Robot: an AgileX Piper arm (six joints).
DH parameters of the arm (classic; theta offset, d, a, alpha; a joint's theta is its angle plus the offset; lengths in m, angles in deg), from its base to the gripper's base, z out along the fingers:
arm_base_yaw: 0 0.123 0 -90
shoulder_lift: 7.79 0 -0.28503 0
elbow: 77.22 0 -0.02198 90
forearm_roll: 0 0.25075 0 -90
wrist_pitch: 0 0 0 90
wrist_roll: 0 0.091 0 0
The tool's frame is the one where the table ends.
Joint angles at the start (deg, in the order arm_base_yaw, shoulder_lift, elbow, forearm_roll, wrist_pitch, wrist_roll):
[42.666 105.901 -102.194 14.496 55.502 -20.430]
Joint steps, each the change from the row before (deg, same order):
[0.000 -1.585 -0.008 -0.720 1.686 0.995]
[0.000 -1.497 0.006 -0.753 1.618 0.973]
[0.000 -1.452 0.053 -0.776 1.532 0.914]
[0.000 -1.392 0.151 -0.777 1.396 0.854]
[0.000 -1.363 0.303 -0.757 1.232 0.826]
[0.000 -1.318 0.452 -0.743 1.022 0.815]
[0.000 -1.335 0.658 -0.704 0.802 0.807]
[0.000 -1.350 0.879 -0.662 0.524 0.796]
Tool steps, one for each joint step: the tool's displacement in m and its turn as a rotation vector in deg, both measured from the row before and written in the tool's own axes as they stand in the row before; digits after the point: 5 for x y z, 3 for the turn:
[0.00039 0.00222 -0.01261 0.313 0.264 0.272]
[0.00088 0.00196 -0.01185 0.376 0.306 0.281]
[0.00135 0.00175 -0.01130 0.437 0.318 0.257]
[0.00187 0.00150 -0.01041 0.478 0.337 0.255]
[0.00244 0.00131 -0.00954 0.499 0.346 0.294]
[0.00287 0.00108 -0.00853 0.528 0.323 0.344]
[0.00339 0.00095 -0.00775 0.533 0.278 0.401]
[0.00383 0.00081 -0.00688 0.539 0.193 0.450]

